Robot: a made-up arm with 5 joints.
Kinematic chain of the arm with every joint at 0, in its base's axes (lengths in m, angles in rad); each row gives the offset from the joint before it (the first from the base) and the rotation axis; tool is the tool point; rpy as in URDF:
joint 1: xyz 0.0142 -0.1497 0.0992 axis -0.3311 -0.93 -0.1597
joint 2: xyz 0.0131 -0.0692 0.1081 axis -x
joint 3: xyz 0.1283 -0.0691 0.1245 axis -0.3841 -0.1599 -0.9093
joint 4: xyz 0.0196 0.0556 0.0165 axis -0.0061 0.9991 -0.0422
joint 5: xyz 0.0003 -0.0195 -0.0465 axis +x
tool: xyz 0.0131 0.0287 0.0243 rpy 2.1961 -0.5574 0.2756
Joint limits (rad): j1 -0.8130..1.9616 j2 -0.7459..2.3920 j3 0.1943..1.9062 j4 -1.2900..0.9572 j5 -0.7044..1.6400
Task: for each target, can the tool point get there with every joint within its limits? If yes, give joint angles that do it. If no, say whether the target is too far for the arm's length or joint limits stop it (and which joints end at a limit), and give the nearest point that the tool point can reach.
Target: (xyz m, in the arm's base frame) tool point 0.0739 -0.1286 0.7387
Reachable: no: too far | nearest point 0.0412 -0.1638 0.4871 | short by 0.256 m
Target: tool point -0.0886 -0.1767 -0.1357
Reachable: no: joint limits stop it (at a limit: joint 1, joint 2, joint 3, joint 4, joint 5) | nearest point 0.1429 -0.1309 0.0261 | short by 0.286 m
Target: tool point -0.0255 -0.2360 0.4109
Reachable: yes | joints 0.9137 -0.0975 1.4024 0.5400 -0.3998
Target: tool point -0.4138 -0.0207 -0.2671
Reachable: no: too far | nearest point -0.3022 -0.0250 0.1451 | short by 0.427 m
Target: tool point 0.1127 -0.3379 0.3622
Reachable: yes | joints 0.3436 -0.4219 1.5183 0.1734 0.8634
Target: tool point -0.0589 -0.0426 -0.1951
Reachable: no: joint limits stop it (at a limit: joint 1, joint 2, joint 3, joint 4) | nearest point 0.1640 -0.0763 -0.0168 | short by 0.287 m
